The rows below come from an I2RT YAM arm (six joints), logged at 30 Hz.
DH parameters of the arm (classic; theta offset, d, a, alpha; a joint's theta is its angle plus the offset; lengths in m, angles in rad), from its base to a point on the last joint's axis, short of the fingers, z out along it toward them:
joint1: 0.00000 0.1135 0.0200 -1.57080
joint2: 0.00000 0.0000 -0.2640 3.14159
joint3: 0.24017 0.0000 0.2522 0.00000
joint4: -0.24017 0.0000 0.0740 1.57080
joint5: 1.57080 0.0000 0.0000 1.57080
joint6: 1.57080 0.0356 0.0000 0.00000
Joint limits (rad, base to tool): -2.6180..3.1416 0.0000..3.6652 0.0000..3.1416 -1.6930..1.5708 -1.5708..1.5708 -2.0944..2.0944
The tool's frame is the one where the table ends.
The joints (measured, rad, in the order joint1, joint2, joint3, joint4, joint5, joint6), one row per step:
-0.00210, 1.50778, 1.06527, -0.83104, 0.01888, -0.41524
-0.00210, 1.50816, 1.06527, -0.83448, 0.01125, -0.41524
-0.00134, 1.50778, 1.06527, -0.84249, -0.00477, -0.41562
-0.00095, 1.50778, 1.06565, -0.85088, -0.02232, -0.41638
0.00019, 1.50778, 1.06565, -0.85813, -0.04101, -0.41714
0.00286, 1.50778, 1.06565, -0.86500, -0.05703, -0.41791
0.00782, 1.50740, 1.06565, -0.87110, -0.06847, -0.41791
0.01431, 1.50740, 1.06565, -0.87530, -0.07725, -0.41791
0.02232, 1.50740, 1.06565, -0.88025, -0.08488, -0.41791
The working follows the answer.
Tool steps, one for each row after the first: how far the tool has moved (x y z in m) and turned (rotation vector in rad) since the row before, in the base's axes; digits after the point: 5 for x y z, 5 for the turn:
-0.00032, 0.00027, -0.00021, 0.00731, 0.00380, 0.00222
-0.00088, 0.00079, -0.00015, 0.01526, 0.00760, 0.00570
-0.00083, 0.00074, -0.00014, 0.01666, 0.00798, 0.00600
-0.00077, 0.00098, -0.00019, 0.01779, 0.00722, 0.00693
-0.00074, 0.00131, -0.00017, 0.01524, 0.00686, 0.00764
-0.00071, 0.00178, -0.00005, 0.01102, 0.00578, 0.00791
-0.00049, 0.00211, -0.00009, 0.00845, 0.00429, 0.00871
-0.00060, 0.00248, -0.00011, 0.00730, 0.00508, 0.00991

Tool pose at each row, in the base's axes (x y z in m, rotation vector in rad; rounded; the steps above come from the unrounded poses):
0.28253, -0.00126, 0.22151, -0.58110, 2.79263, -0.11483
0.28221, -0.00099, 0.22129, -0.58325, 2.79484, -0.10312
0.28133, -0.00021, 0.22114, -0.58914, 2.79862, -0.07850
0.28050, 0.00053, 0.22100, -0.59516, 2.80229, -0.05169
0.27973, 0.00151, 0.22080, -0.60203, 2.80453, -0.02326
0.27899, 0.00283, 0.22063, -0.61038, 2.80636, 0.00168
0.27828, 0.00461, 0.22058, -0.61989, 2.80759, 0.02047
0.27779, 0.00672, 0.22049, -0.63087, 2.80750, 0.03536
0.27719, 0.00921, 0.22037, -0.64391, 2.80791, 0.04915

